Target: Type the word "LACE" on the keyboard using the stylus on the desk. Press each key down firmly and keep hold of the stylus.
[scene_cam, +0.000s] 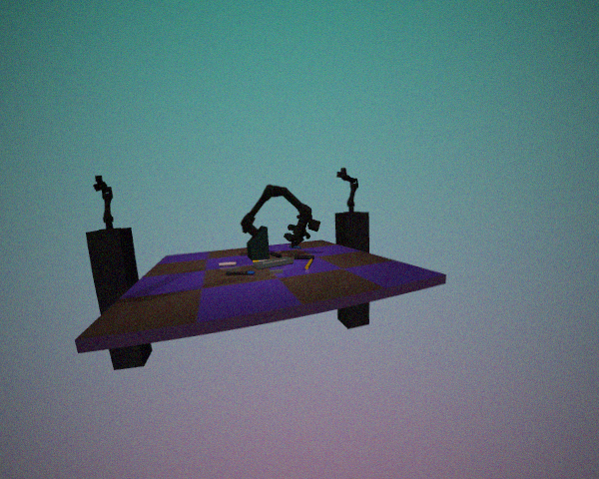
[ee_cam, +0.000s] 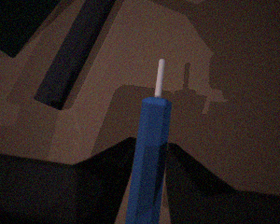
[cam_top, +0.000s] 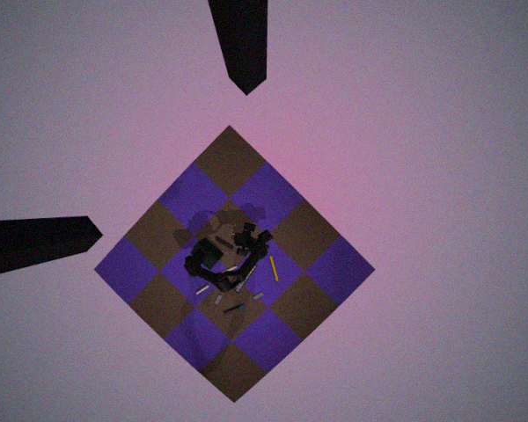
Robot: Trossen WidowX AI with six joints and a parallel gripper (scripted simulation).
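The blue stylus lies 10 mm behind my gripper tip and 10 mm to the right of it. From my gripper tip the other things lie so: yellow pencil (290 mm ahead, 10 mm to the left, 50 mm below); e key (190 mm ahead, 140 mm to the right, 40 mm below); white marker (100 mm ahead, 220 mm to the right, 50 mm below).
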